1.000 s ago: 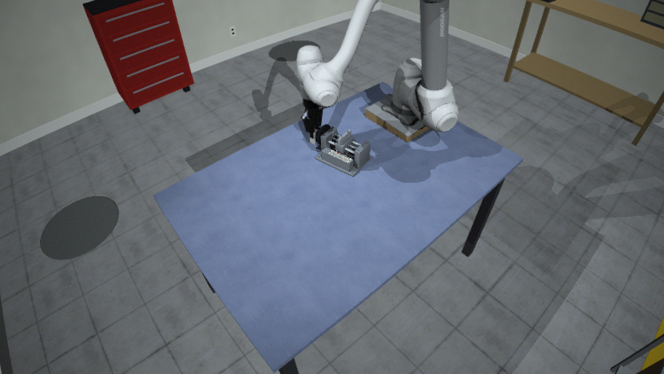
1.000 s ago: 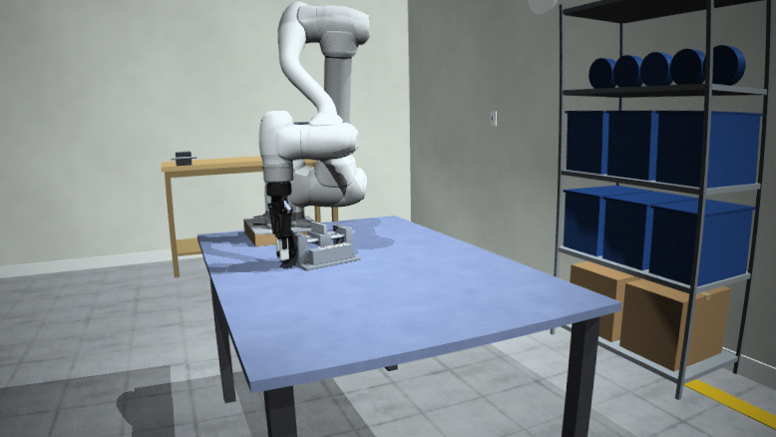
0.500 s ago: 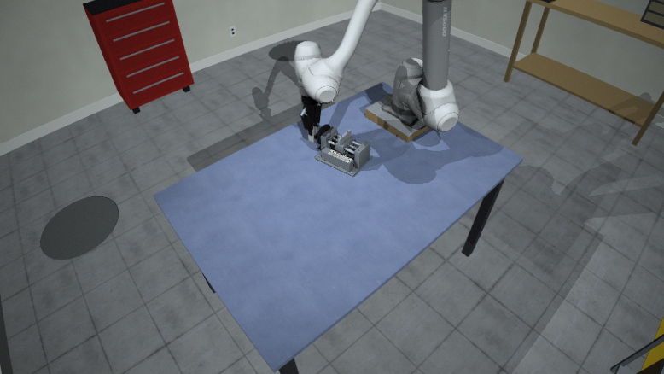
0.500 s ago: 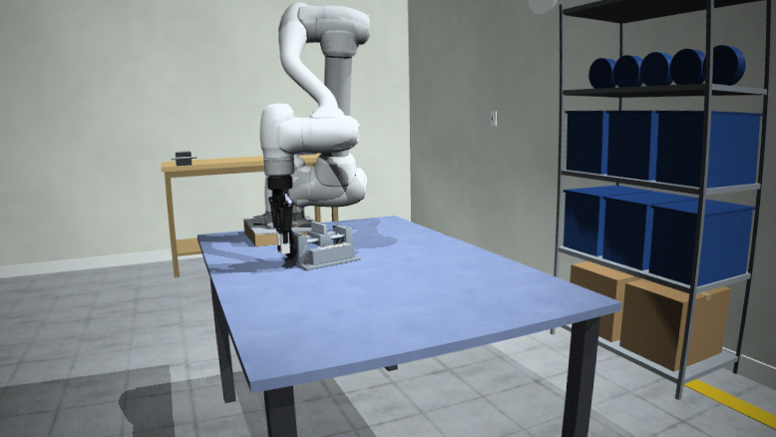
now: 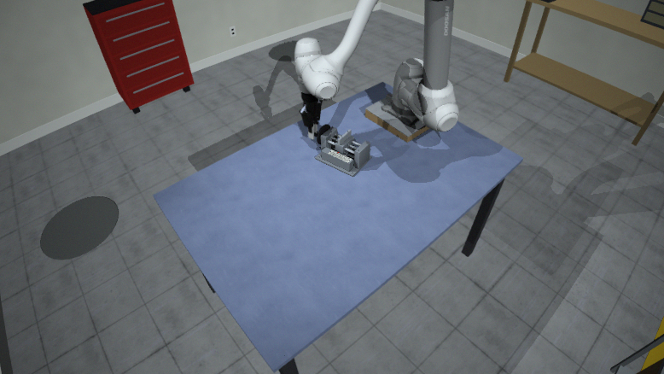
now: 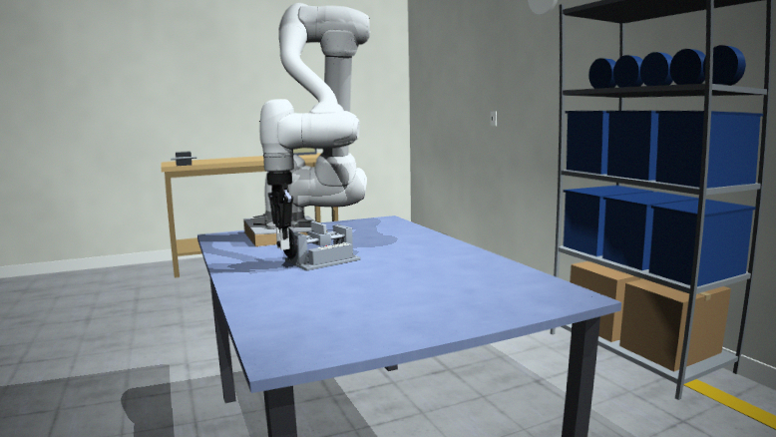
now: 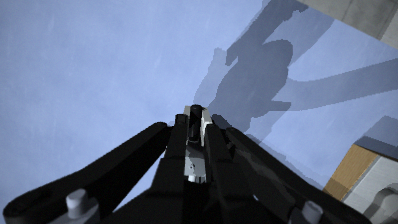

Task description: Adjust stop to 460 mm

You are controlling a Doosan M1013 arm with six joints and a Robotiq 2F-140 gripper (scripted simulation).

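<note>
Right now the grey stop block is 5 cm behind my hand, 14 cm to the left of it and 1 cm below it. The rest, counted from my hand: black handwheel 1 cm behind, 2 cm to the left, 2 cm below.
</note>
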